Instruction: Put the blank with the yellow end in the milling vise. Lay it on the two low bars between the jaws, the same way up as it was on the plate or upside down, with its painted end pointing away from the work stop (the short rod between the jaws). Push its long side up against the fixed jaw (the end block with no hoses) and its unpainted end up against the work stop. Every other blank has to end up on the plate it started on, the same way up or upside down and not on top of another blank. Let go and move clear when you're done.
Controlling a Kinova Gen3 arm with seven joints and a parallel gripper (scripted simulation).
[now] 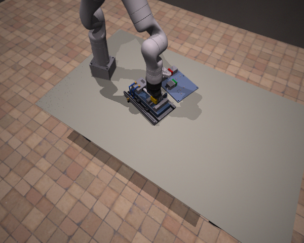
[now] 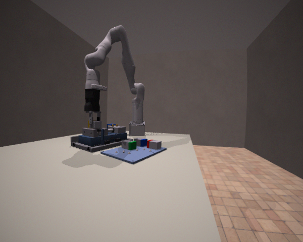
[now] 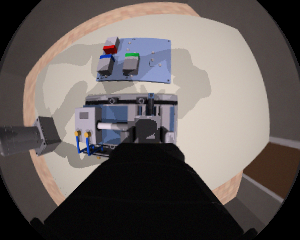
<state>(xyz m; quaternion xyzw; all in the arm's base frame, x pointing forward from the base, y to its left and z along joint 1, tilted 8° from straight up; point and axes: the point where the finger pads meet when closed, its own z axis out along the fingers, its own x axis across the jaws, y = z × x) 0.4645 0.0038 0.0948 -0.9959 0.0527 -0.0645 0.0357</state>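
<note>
Now: hand 20 mm above the yellow-ended blank. From my hand the other things lie so: green-ended blank 200 mm to the left, 110 mm below, 30 mm behind; fixed jaw 60 mm below, 40 mm ahead; milling vise 100 mm below, 60 mm behind, 10 mm to the left.
</note>
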